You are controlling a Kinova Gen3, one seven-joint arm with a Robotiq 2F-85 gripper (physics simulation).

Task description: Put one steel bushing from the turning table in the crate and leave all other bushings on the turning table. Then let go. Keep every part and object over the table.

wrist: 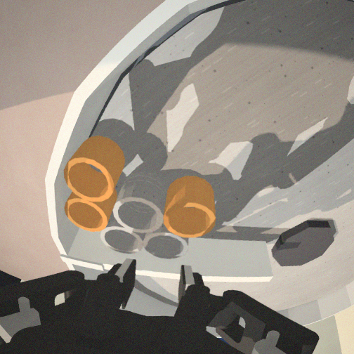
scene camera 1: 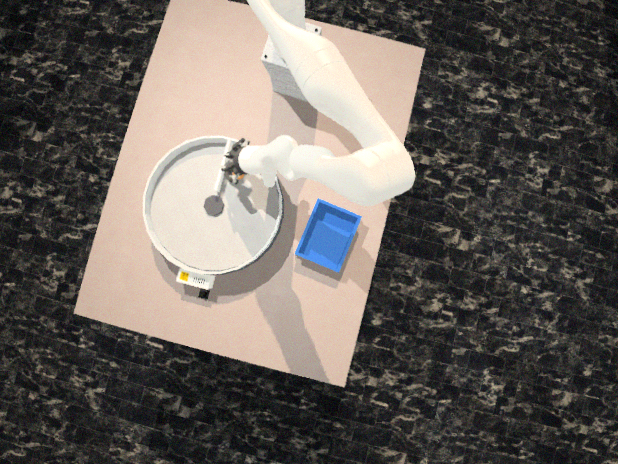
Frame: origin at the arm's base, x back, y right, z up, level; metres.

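Seen in the pictures: gripper, between the fingertips: (scene camera 1: 224,162).
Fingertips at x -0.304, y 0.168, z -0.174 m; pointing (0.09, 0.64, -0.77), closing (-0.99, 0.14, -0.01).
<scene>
Pixels of each thing's top centre, then the offset from my fingertips to it. "*": a spot on its surface instead.
- blue crate, centre of its top: (scene camera 1: 328,235) dx -0.175, dy -0.342, dz -0.044 m
- dark hub, centre of its top: (scene camera 1: 213,205) dx -0.130, dy +0.021, dz -0.033 m
- small white box with a yellow label, a spot on its surface: (scene camera 1: 195,279) * dx -0.363, dy +0.044, dz -0.035 m
Three grey steel bushings (wrist: 143,188) (wrist: 125,251) (wrist: 167,256) stand close together on the turning table (scene camera 1: 146,200) (wrist: 67,125), by its white cross wall. Two orange bushings (wrist: 112,155) (wrist: 85,216) stand left of them in the wrist view, near the rim, and a third orange bushing (wrist: 191,192) stands to their right. My gripper (scene camera 1: 234,162) (wrist: 157,274) is partly open with nothing between its fingers. It hangs above the turning table, with the cross wall between its fingertips and the bushings in the wrist view. The blue crate (scene camera 1: 308,228) looks empty.
The white cross wall (scene camera 1: 219,178) (wrist: 225,255) runs from the rim to the dark hub (scene camera 1: 213,205) (wrist: 305,242). A small white box with a yellow label (scene camera 1: 195,279) sits at the turning table's lower edge. The crate is right of the turning table. The arm's pedestal (scene camera 1: 287,80) stands behind.
</scene>
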